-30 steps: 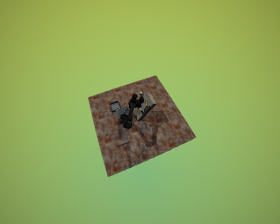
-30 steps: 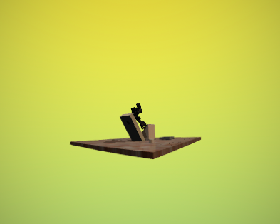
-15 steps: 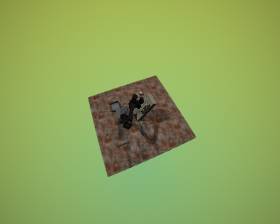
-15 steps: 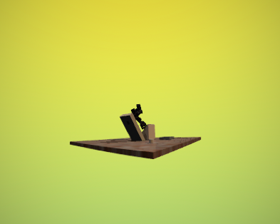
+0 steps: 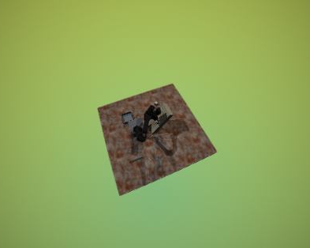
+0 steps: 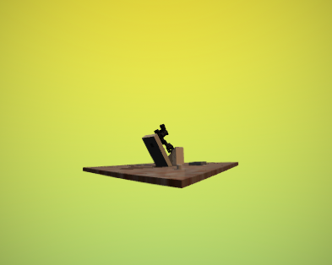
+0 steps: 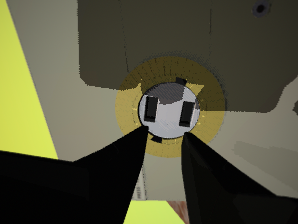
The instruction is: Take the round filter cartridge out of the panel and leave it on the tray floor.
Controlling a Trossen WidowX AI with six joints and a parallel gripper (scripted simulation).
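The round filter cartridge lies 40 mm ahead of my gripper tip, 30 mm below it and 10 mm to the right of it. Also, from my gripper tip: service panel: 100 mm below, 10 mm behind; then grey tray: 350 mm behind, 320 mm to the left, 270 mm below.
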